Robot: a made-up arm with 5 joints.
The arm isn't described. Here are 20 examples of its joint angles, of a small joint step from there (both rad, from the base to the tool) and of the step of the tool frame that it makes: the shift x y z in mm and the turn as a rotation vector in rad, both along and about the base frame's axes.
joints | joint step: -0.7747 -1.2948 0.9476 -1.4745 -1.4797 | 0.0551 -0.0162 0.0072 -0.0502 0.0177
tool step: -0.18 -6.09 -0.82 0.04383 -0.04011 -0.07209
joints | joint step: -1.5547 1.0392 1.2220 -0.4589 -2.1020 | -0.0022 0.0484 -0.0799 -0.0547 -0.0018
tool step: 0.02 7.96 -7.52 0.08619 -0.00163 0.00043
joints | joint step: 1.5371 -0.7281 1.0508 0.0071 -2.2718 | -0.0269 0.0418 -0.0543 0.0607 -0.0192
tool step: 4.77 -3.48 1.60 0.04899 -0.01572 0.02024
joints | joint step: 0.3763 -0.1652 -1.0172 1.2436 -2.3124 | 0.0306 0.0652 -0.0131 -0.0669 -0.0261
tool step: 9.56 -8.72 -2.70 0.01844 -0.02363 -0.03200
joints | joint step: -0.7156 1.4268 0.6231 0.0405 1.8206 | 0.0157 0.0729 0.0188 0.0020 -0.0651
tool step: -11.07 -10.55 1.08 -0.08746 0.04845 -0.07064
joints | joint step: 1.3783 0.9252 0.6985 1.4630 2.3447 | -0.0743 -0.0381 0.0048 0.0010 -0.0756
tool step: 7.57 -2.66 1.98 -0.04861 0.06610 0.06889
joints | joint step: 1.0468 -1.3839 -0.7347 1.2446 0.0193 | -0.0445 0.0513 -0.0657 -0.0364 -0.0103
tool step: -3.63 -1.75 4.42 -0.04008 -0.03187 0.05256
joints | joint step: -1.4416 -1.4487 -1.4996 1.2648 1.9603 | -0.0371 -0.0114 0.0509 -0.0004 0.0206
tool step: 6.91 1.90 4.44 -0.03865 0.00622 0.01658
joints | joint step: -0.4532 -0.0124 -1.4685 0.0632 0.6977 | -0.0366 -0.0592 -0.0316 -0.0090 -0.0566
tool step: -19.89 -7.33 1.58 0.05053 -0.08626 0.09289
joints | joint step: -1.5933 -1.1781 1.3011 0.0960 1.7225 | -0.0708 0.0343 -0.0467 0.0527 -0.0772
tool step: -10.39 2.19 2.68 -0.04456 0.07256 0.05247
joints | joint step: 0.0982 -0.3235 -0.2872 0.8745 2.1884 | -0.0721 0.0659 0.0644 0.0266 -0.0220
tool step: 15.75 12.78 -20.26 0.03046 0.15533 0.06456
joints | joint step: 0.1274 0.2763 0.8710 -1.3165 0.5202 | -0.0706 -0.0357 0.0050 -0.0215 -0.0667
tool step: 2.72 13.25 5.52 0.06038 -0.05799 0.08350
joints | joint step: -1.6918 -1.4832 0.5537 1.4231 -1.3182 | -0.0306 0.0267 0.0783 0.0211 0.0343
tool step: -3.59 9.62 -10.55 -0.12097 -0.04601 0.04869
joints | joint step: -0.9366 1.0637 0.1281 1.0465 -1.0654 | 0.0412 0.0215 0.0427 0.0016 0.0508
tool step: -0.95 -12.12 -3.56 -0.03223 0.06603 -0.00233
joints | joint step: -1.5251 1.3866 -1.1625 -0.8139 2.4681 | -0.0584 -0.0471 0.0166 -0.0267 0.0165
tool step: -17.72 0.76 10.28 0.05697 -0.01439 0.04882
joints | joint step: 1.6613 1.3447 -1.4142 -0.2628 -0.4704 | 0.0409 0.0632 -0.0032 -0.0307 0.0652
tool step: -12.63 1.33 -15.09 0.03597 0.05832 -0.06125
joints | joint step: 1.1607 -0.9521 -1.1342 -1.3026 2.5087 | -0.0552 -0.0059 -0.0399 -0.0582 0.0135
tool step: -7.88 0.27 -7.64 -0.08874 -0.05578 0.05913
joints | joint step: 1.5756 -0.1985 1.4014 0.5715 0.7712 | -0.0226 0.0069 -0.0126 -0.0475 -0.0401
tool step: 2.21 -3.73 -0.09 -0.05323 0.00672 -0.01688
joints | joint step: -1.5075 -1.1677 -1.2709 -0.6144 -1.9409 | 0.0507 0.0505 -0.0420 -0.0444 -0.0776
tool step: -8.51 3.52 3.18 0.02889 -0.08029 -0.04519
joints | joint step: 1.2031 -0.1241 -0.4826 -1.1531 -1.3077 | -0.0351 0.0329 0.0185 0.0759 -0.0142
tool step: 10.03 -9.48 -5.48 0.11731 0.04949 0.04915
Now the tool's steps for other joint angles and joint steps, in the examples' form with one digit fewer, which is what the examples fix.
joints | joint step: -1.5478 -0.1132 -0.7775 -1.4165 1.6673 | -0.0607 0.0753 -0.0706 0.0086 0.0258
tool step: -7.1 8.7 -1.2 -0.0134 0.0171 0.0415
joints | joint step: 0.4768 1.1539 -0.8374 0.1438 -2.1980 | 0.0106 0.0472 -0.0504 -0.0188 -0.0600
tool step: -0.6 -3.3 -3.1 0.0377 -0.0445 -0.0367
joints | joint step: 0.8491 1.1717 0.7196 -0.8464 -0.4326 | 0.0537 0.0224 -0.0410 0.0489 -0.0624
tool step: -4.4 -4.8 -3.3 0.0428 -0.0040 -0.1081
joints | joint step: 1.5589 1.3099 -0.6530 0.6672 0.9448 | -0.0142 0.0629 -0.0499 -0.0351 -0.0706
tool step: 3.7 0.1 -7.1 -0.0217 -0.0184 -0.0541
